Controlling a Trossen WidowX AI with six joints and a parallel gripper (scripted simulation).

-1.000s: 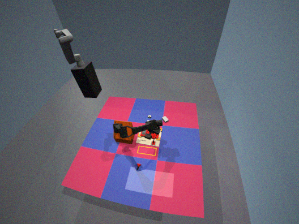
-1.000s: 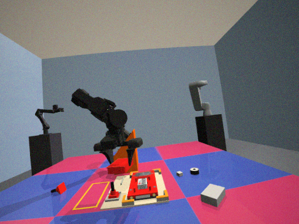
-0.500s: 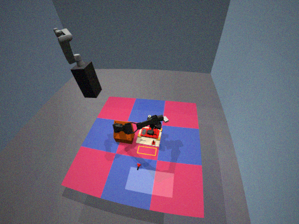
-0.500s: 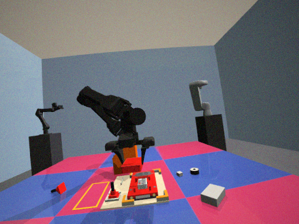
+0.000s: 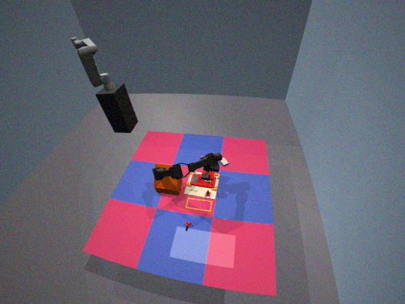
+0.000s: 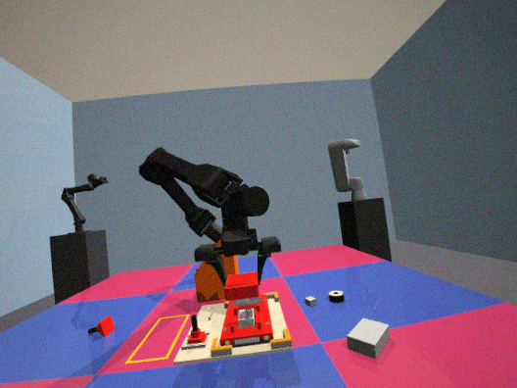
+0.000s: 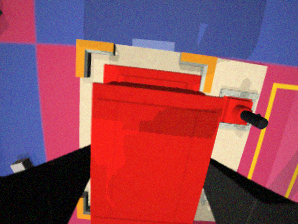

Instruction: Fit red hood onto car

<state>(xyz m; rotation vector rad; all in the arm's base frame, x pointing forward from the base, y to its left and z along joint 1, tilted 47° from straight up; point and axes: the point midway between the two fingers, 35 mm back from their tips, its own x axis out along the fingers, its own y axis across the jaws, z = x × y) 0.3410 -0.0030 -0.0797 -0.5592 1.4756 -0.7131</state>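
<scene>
The grey engine block lies 80 mm below my gripper tip. The rest, counted from my gripper tip: red hood: 10 mm above; then black tyre: 80 mm behind, 250 mm to the left, 100 mm below.
</scene>
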